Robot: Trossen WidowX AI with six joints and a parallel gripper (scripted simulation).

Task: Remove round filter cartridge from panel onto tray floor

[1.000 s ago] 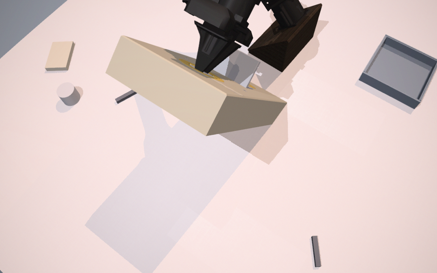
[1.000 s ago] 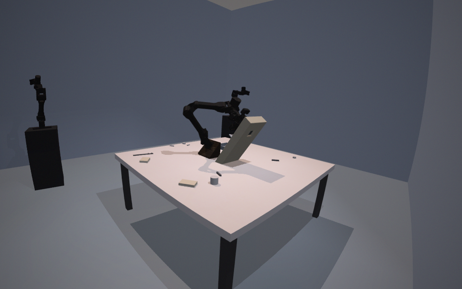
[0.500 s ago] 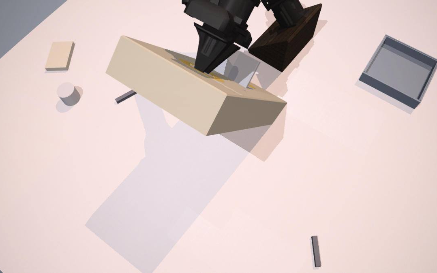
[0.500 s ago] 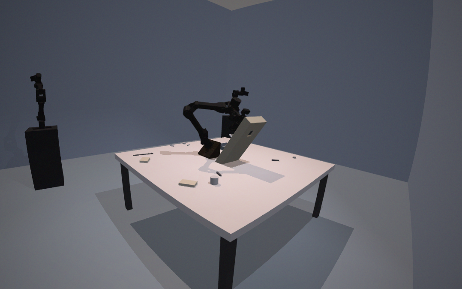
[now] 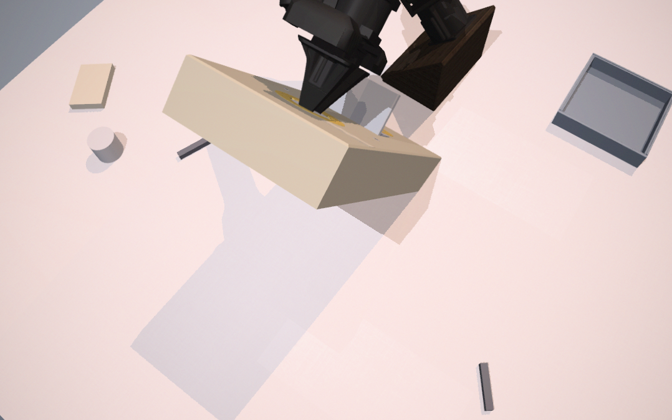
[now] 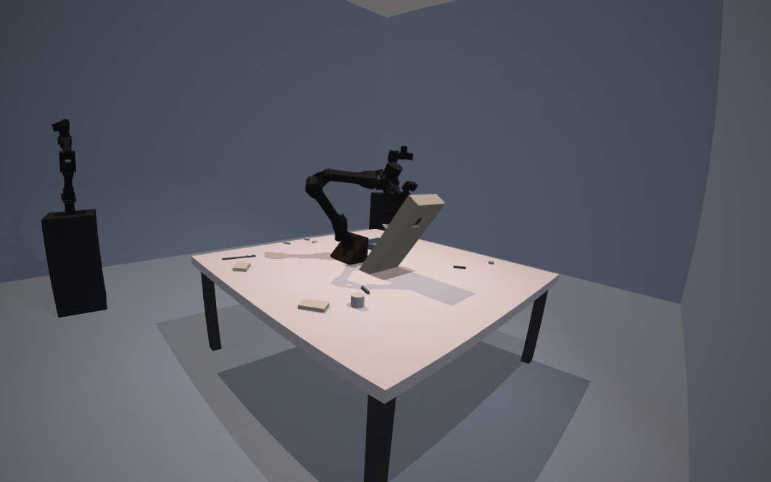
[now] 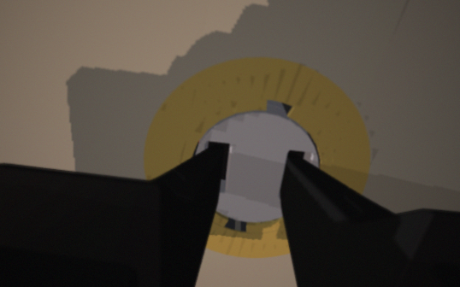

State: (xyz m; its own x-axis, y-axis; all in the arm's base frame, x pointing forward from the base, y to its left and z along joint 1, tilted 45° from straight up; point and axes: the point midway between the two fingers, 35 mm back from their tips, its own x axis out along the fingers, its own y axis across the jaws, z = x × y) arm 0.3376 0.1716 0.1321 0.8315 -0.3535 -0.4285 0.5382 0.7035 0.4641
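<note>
My gripper tip is now 10 mm short of the round filter cartridge and 10 mm above it. Round my gripper tip: grey tray: 460 mm behind, 250 mm to the left, 260 mm below.
</note>
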